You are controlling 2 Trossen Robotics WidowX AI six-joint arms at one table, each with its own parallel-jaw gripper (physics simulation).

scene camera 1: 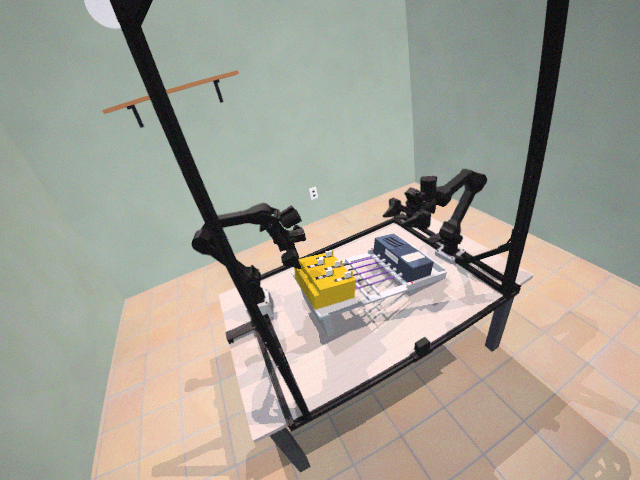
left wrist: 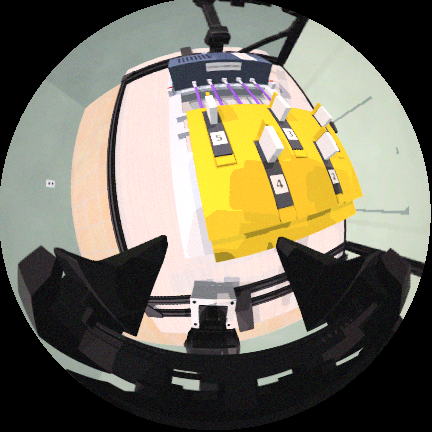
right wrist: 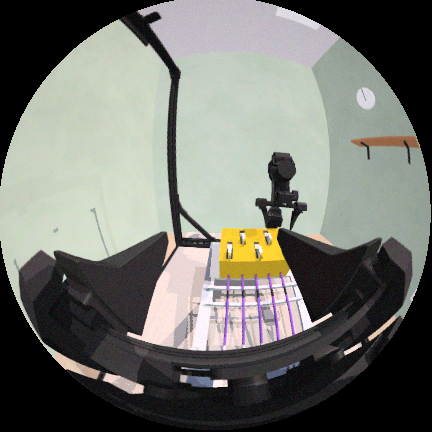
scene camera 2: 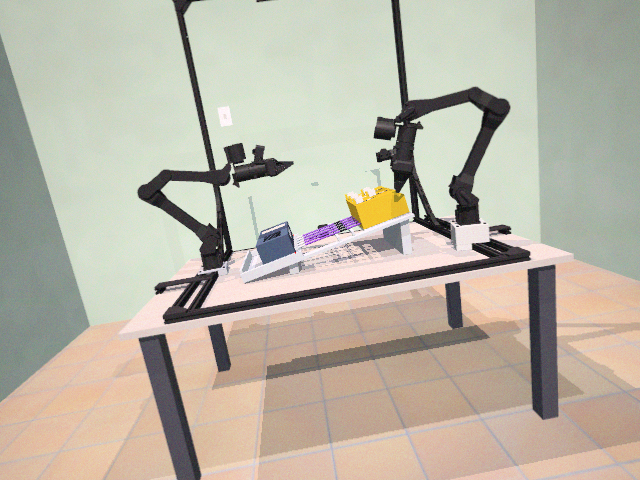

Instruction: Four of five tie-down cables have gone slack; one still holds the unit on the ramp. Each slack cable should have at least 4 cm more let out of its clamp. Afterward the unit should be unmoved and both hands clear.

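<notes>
The yellow clamp block sits at the ramp's high end. White levers stand up on it; the left wrist view shows lever 5, lever 4, lever 3, lever 2 and one whose number is hidden. Purple cables run to the dark blue unit, low on the ramp. Which are slack is unclear. My left gripper is open at the block's upper rear edge. My right gripper is open, above and beyond the unit.
Two white crossbars span the ramp beneath the cables. A grey support holds up the high end. Black rails edge the white table, and dark frame posts rise at its sides.
</notes>
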